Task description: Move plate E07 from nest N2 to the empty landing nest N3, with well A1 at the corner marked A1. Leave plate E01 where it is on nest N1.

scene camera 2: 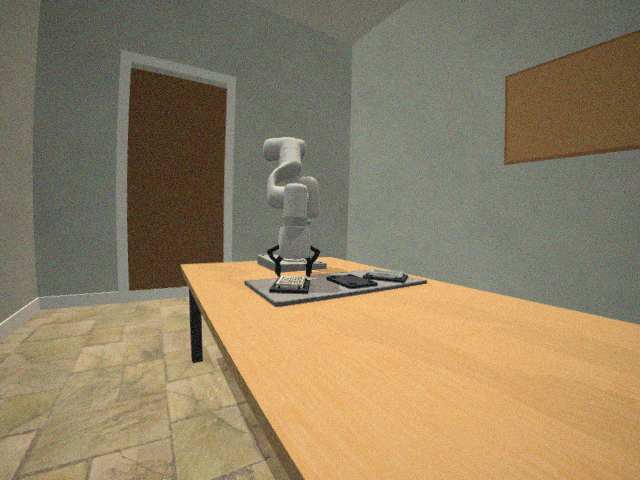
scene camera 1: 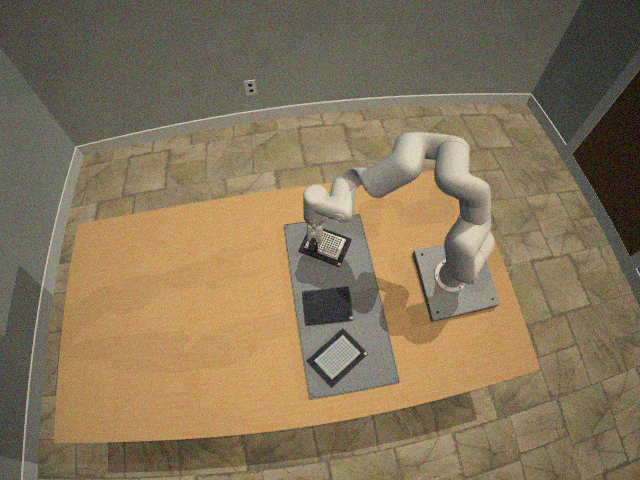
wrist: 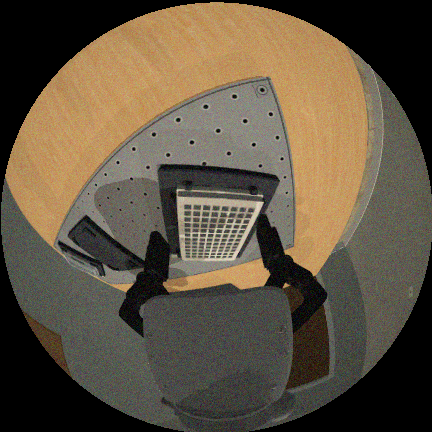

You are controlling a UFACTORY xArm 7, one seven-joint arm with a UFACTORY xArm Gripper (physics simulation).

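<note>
Scene camera 2 shows the gripper (scene camera 2: 293,276), and the gripper is open and holds nothing. You'd find the gripper (wrist: 208,231) in the wrist view as well.
</note>
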